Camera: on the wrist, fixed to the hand. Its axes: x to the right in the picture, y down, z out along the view.
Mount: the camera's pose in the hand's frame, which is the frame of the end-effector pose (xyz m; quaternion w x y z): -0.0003 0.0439 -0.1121 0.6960 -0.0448 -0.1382 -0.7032
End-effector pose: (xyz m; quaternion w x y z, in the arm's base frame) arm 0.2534 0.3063 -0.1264 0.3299 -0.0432 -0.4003 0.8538
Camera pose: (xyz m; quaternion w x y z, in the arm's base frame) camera 0.2683 0.3593 -0.2335 0.7728 0.3547 -0.3928 0.3503
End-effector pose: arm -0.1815 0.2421 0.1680 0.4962 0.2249 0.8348 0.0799
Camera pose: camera -0.2653 0.2909 0.2394 0.5270 -0.4417 0.6670 -0.2870
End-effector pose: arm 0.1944 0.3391 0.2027 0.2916 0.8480 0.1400 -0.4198
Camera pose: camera 0.2861 0.3730 0.2730 0.0349 -0.4207 -0.6723 0.6082
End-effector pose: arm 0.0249 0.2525 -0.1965 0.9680 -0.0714 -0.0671 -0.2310
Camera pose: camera 0.0556 0.2724 -0.3112 0.4988 -0.0778 -0.2203 -0.8346
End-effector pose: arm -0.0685 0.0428 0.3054 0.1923 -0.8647 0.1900 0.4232
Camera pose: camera -0.0164 -0.0499 0.3618 0.4190 -0.6856 -0.5214 0.2874
